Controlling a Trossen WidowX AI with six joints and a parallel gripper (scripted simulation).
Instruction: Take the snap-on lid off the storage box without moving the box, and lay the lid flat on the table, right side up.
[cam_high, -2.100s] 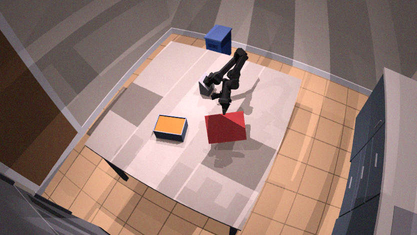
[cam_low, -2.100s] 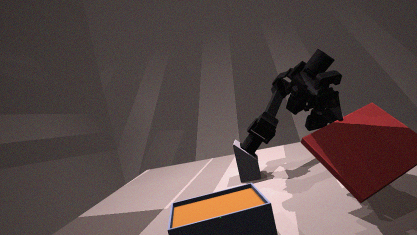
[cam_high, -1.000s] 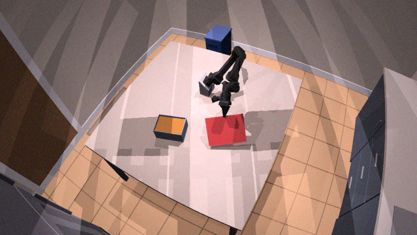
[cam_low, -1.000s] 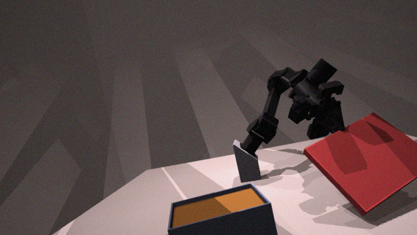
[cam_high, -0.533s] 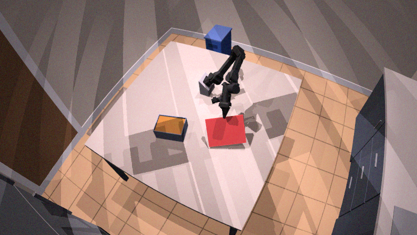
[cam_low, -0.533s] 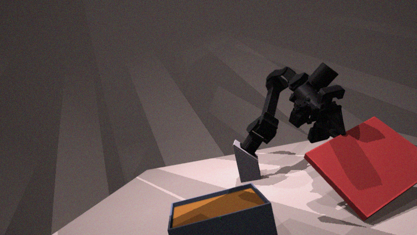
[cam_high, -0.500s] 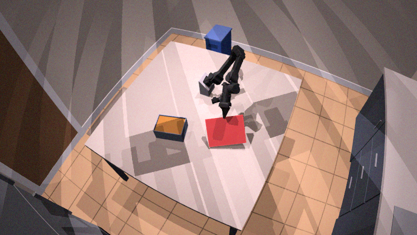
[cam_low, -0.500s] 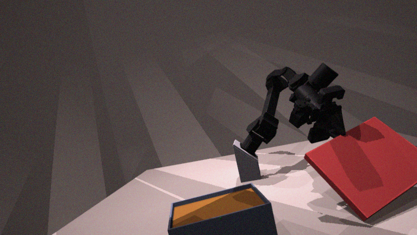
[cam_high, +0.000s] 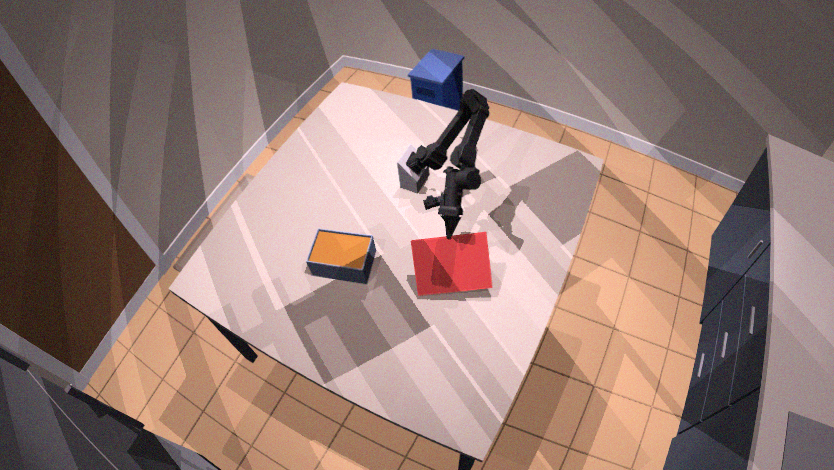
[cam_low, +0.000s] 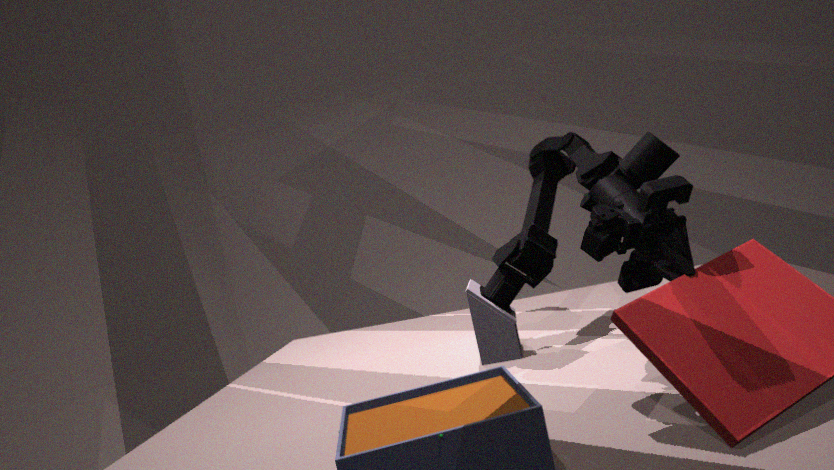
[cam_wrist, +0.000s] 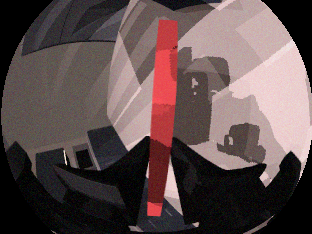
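Right now my gripper tip is 6 cm short of the red lid, 3 cm to the right of it and 5 cm above it. Round my gripper tip: storage box: 13 cm ahead, 33 cm to the right, 9 cm below.
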